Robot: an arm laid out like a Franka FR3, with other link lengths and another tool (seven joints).
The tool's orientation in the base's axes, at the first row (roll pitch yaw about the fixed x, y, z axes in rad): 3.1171 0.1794 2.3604
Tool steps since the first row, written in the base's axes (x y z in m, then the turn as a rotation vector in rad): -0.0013 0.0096 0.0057 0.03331 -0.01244 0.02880; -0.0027 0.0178 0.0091 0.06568 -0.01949 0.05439; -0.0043 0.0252 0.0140 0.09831 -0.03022 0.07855; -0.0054 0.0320 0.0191 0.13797 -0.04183 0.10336; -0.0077 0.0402 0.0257 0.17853 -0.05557 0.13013; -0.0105 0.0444 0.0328 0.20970 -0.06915 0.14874; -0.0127 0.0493 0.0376 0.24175 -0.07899 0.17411
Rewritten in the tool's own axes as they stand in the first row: 0.0065 0.0061 -0.0068 -0.03703 0.01517 -0.02219; 0.0126 0.0110 -0.0113 -0.06910 0.03344 -0.04194; 0.0180 0.0153 -0.0171 -0.10364 0.04924 -0.05985; 0.0225 0.0195 -0.0230 -0.14382 0.06936 -0.07729; 0.0286 0.0239 -0.0307 -0.18646 0.08863 -0.09630; 0.0322 0.0251 -0.0386 -0.22096 0.10124 -0.10865; 0.0363 0.0272 -0.0441 -0.25470 0.11730 -0.12793
